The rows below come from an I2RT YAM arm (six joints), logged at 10 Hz.
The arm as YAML. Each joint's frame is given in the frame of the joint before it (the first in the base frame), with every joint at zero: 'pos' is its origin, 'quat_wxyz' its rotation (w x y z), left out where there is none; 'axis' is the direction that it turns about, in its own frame. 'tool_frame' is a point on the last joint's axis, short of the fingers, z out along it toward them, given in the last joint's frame.
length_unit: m
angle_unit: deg
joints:
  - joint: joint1
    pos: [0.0, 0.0, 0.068]
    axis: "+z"
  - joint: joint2
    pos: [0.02, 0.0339, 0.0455]
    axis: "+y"
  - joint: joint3
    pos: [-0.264, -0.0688, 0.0]
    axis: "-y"
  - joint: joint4
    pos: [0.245, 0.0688, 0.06]
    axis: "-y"
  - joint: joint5
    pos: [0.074, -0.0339, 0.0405]
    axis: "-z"
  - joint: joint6
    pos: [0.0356, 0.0, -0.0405]
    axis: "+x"
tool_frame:
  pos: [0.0, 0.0, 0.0]
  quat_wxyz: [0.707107, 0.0, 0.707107, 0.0]
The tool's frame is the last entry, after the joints.
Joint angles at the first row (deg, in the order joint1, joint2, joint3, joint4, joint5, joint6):
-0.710 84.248 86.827 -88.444 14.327 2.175
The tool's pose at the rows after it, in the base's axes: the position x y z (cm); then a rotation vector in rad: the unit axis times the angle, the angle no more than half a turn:
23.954 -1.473 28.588 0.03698 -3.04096 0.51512
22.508 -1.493 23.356 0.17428 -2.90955 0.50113
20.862 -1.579 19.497 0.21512 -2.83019 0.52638
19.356 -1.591 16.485 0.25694 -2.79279 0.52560
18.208 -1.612 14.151 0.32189 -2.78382 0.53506
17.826 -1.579 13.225 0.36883 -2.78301 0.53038
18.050 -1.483 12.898 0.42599 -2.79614 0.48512
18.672 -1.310 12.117 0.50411 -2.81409 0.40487
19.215 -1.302 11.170 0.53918 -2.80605 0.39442
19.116 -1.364 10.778 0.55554 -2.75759 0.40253
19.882 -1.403 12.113 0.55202 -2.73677 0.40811
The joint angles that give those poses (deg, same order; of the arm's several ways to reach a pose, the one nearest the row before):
-0.710 84.248 74.390 -83.067 19.289 -1.607
-0.690 84.248 62.129 -77.449 20.076 -5.848
-0.688 84.248 52.687 -71.898 21.911 -6.764
-0.687 84.291 45.145 -65.975 22.436 -8.184
-0.667 84.314 39.157 -59.440 23.157 -10.852
-0.579 84.509 36.906 -56.403 23.136 -12.797
-0.578 84.990 36.666 -54.633 21.430 -15.441
-0.581 87.045 36.665 -51.397 18.349 -18.984
-0.579 89.886 36.686 -48.577 18.130 -20.447
-0.579 91.482 36.797 -49.365 19.201 -20.971
-0.580 91.351 40.380 -54.215 19.726 -20.732

